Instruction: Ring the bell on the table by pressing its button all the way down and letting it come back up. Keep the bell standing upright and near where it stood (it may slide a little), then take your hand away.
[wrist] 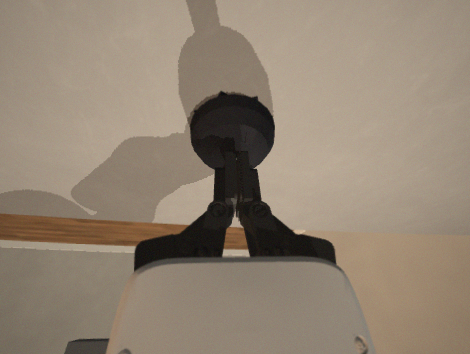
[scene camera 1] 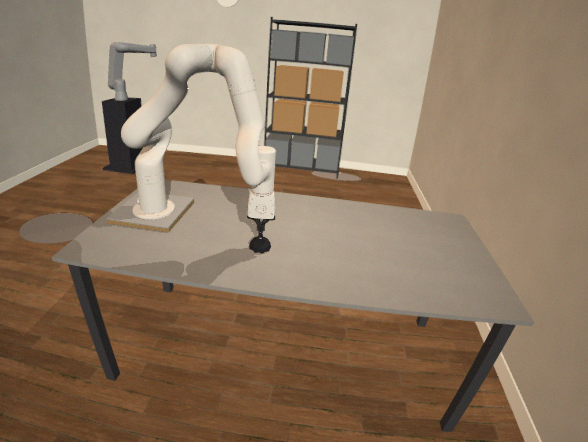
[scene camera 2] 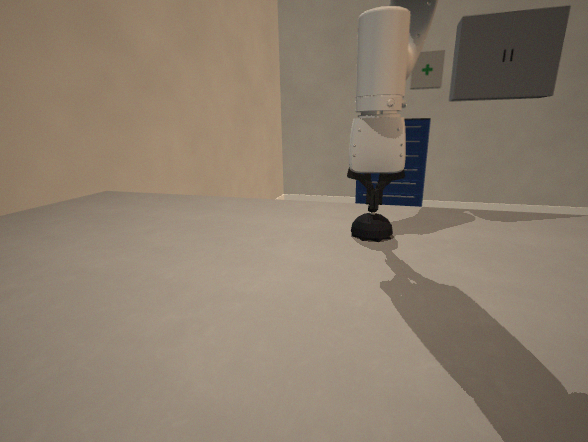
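Note:
The bell point(scene camera 1: 260, 245) point(scene camera 2: 371, 228) point(wrist: 232, 130) is a black dome standing upright on the grey table point(scene camera 1: 380, 255) point(scene camera 2: 200, 310) point(wrist: 370, 125). My gripper point(scene camera 1: 260, 232) point(scene camera 2: 373, 203) point(wrist: 234, 163) is shut and empty, pointing straight down over the middle of the dome. In scene camera 2, its fingertips meet the small dark button point(scene camera 2: 373, 209) on top of the bell, with a sliver of bright stem showing beneath. The fingertips hide the button in the wrist view. Whether the button is all the way down is too small to tell.
The arm's base stands on a square board point(scene camera 1: 179, 212) at the table's left in scene camera 1. A shelf rack point(scene camera 1: 348, 97), a dark pedestal point(scene camera 1: 120, 135) with a grey arm, a blue drawer cabinet point(scene camera 2: 417, 160) and a grey wall cabinet point(scene camera 2: 510, 75) stand or hang beyond the table.

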